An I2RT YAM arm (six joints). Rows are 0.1 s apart.
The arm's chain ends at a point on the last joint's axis. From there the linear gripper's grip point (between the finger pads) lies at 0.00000 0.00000 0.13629 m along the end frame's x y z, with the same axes.
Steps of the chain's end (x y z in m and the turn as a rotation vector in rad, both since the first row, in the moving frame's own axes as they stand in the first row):
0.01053, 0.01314, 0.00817, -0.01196, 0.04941, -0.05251
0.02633, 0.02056, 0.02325, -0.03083, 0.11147, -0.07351
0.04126, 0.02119, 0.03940, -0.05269, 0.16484, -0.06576
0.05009, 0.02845, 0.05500, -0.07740, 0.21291, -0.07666
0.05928, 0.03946, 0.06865, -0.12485, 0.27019, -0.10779
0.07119, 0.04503, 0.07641, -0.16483, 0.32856, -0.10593
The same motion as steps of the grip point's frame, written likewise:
0.01730, 0.01459, 0.00799, -0.01196, 0.04941, -0.05251
0.04163, 0.02419, 0.02234, -0.03083, 0.11147, -0.07351
0.06383, 0.02759, 0.03736, -0.05269, 0.16484, -0.06576
0.07923, 0.03779, 0.05152, -0.07740, 0.21291, -0.07666
0.09640, 0.05422, 0.06266, -0.12485, 0.27019, -0.10779
0.11606, 0.06461, 0.06731, -0.16483, 0.32856, -0.10593

